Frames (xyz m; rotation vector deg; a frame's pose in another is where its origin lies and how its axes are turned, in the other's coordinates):
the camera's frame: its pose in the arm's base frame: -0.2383 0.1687 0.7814 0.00 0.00 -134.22
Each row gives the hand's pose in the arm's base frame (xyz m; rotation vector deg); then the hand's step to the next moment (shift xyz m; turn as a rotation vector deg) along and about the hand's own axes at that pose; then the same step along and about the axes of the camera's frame.
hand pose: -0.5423 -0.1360 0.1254 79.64 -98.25 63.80
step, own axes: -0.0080 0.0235 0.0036 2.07 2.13 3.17
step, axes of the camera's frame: 0.0134 -0.0164 -0.0135 4.28 0.73 0.04
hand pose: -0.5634 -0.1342 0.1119 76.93 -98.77 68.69
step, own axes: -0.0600 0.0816 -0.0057 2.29 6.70 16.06
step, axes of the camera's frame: 0.0196 -0.0676 -0.0730 15.34 6.14 -5.92
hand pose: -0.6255 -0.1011 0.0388 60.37 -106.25 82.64
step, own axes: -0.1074 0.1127 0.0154 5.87 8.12 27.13
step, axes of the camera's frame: 0.0088 -0.0433 -0.1501 25.39 12.12 -6.70
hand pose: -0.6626 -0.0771 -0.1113 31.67 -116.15 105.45
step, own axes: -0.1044 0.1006 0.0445 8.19 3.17 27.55
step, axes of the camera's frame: -0.0059 0.0497 -0.1431 25.73 13.14 -1.32
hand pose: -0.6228 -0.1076 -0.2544 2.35 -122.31 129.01
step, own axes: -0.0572 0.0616 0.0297 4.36 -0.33 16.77
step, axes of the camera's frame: -0.0137 0.0621 -0.0625 15.07 8.44 1.42
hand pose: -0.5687 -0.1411 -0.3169 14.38 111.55 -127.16
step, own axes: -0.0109 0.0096 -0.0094 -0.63 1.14 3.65
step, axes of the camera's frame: -0.0150 0.0035 -0.0078 2.09 3.23 -0.47
